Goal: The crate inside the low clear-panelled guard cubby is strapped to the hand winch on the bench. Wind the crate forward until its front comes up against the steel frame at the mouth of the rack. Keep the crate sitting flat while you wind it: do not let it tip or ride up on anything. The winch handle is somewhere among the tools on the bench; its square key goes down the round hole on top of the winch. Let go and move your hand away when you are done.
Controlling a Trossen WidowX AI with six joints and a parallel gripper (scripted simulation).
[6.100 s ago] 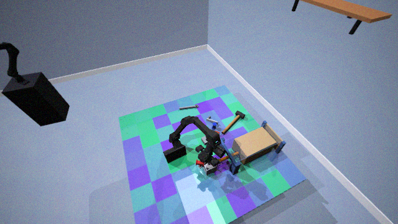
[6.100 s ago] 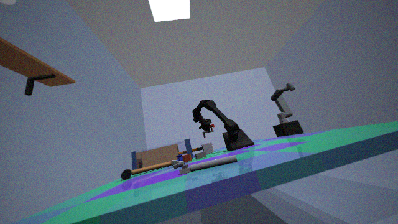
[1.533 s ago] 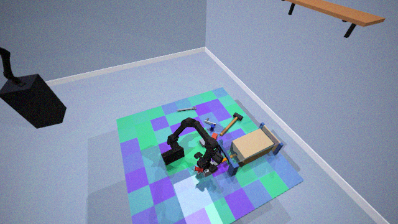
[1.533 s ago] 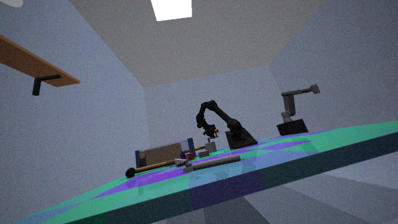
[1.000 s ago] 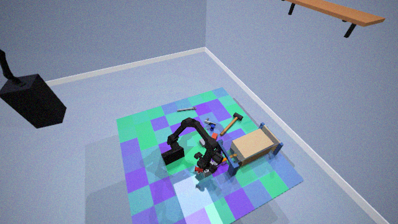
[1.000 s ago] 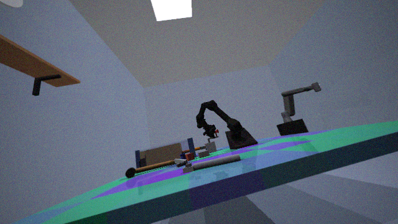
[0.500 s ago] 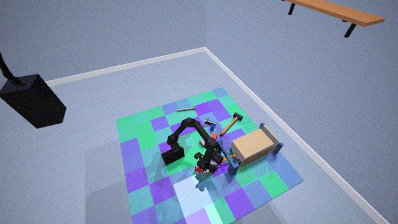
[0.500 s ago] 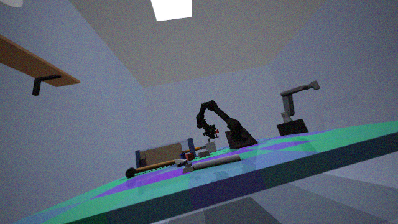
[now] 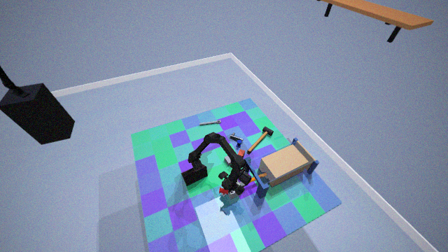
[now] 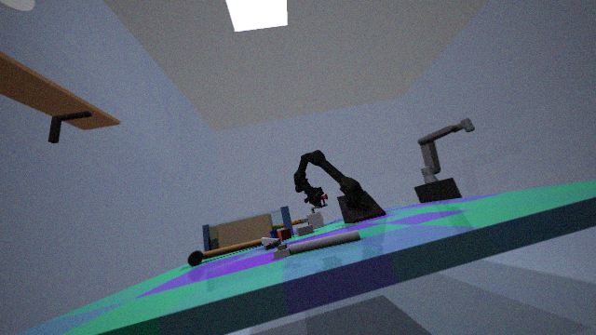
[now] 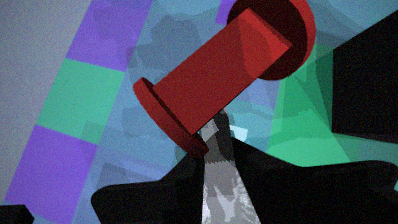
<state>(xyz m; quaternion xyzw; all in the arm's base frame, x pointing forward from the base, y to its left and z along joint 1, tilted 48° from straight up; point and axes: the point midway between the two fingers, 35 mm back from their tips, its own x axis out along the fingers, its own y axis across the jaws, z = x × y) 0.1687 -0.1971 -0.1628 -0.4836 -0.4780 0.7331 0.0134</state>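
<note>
Now: gripper tip 2 cm below the red-knobbed crank handle. Also, from my gripper tip: blue steel frame (22 cm ahead, 4 cm to the left, 1 cm below); then dark red knob (5 cm above, 3 cm behind, 2 cm to the right); then grey hand winch (8 cm below, 4 cm ahead, 2 cm to the left).
</note>
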